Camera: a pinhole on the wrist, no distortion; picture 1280 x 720 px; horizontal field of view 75.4 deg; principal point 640.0 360.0 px. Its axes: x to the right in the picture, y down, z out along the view. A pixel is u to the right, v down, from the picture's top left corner.
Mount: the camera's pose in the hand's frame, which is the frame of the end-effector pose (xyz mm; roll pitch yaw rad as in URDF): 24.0 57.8 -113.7 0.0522 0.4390 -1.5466
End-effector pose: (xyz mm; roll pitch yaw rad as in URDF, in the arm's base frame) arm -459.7 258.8 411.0 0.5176 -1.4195 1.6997
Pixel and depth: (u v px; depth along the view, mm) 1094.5 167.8 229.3
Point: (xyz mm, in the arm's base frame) -313.6 315.6 368.9
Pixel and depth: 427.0 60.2 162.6
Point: -450.9 198.7 377.2
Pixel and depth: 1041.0 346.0 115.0
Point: -447.0 312.8 421.8
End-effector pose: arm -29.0 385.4 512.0 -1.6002 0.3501 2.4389
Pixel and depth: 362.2 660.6 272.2
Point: -212.6 311.5 446.4
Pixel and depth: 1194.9 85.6 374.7
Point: -114.1 297.5 855.7
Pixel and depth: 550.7 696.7 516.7
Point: -458.5 237.9 533.4
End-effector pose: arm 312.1 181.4 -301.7 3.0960 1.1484 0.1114
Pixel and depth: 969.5 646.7 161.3
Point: 325.2 251.7 -373.9
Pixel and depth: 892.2 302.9 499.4
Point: 11.7 429.3 -392.8
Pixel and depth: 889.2 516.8 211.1
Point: 274.6 264.7 -376.2
